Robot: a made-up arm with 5 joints.
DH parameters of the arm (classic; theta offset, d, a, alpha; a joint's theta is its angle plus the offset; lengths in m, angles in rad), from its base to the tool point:
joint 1: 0 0.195 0 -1.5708
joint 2: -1.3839 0 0.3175 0
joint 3: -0.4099 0 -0.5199 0
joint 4: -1.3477 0 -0.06 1.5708
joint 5: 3.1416 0.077 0 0
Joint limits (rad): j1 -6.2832..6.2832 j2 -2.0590..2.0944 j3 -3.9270..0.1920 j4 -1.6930..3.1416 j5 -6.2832..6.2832
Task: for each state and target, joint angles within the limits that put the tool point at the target. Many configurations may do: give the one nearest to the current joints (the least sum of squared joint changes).
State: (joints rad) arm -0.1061 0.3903 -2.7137 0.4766 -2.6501
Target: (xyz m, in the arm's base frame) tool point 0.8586 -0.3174 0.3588
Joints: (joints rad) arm -0.3541 1.0624 -2.5206 0.4857 -2.6501
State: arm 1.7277 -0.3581 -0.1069 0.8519 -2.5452
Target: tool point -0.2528 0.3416 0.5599
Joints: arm 2.2079 -0.7898 -0.7746 0.7414 -2.5452
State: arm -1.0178 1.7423 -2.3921 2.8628 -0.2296
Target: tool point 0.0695 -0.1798 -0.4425
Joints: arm -1.2019 2.0383 -1.8202 2.9011 -0.2296
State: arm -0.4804 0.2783 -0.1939 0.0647 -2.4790
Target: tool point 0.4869 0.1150 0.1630
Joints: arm 0.2319 -0.1826 -0.4839 -0.0144 -2.4790
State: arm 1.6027 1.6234 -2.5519 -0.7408 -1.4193
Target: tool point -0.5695 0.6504 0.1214
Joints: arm 2.2900 1.5233 -2.6444 -0.8970 -1.4193
